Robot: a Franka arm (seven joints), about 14 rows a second.
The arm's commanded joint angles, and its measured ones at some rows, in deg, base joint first. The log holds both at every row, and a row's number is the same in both.
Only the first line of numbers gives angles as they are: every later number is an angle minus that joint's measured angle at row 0.
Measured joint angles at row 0:
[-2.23, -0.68, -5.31, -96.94, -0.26, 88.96, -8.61]
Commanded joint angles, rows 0 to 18:
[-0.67, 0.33, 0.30, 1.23, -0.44, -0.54, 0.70]
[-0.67, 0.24, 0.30, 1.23, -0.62, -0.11, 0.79]
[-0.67, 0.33, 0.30, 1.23, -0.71, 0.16, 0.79]
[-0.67, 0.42, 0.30, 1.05, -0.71, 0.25, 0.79]
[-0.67, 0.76, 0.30, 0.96, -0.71, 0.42, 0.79]
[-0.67, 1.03, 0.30, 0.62, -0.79, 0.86, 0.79]
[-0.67, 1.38, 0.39, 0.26, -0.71, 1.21, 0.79]
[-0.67, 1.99, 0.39, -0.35, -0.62, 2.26, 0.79]
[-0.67, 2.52, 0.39, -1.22, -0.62, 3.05, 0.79]
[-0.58, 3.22, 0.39, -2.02, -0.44, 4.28, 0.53]
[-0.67, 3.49, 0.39, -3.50, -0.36, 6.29, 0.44]
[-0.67, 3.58, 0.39, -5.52, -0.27, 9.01, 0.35]
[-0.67, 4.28, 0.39, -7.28, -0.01, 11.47, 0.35]
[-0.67, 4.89, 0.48, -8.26, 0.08, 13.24, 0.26]
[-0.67, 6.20, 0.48, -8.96, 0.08, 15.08, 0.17]
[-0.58, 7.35, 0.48, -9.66, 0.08, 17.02, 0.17]
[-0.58, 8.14, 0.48, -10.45, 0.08, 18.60, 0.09]
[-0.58, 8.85, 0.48, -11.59, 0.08, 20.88, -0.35]
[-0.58, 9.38, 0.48, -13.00, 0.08, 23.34, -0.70]
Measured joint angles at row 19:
[-0.13, 8.88, 0.04, -10.91, -0.02, 19.78, 0.03]
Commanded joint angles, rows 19 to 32:
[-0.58, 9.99, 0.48, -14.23, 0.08, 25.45, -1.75]
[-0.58, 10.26, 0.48, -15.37, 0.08, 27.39, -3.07]
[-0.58, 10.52, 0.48, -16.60, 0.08, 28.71, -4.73]
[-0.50, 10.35, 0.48, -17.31, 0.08, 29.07, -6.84]
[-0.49, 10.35, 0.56, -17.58, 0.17, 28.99, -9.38]
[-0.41, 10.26, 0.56, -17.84, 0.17, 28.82, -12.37]
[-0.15, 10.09, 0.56, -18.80, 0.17, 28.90, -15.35]
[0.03, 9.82, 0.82, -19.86, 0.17, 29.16, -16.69]
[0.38, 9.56, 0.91, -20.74, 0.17, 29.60, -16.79]
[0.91, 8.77, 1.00, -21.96, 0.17, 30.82, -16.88]
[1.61, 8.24, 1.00, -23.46, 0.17, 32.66, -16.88]
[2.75, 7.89, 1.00, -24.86, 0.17, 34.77, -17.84]
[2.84, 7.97, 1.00, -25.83, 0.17, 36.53, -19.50]
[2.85, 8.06, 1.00, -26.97, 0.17, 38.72, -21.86]
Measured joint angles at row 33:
[2.50, 10.32, 1.18, -23.03, 0.00, 34.91, -17.96]
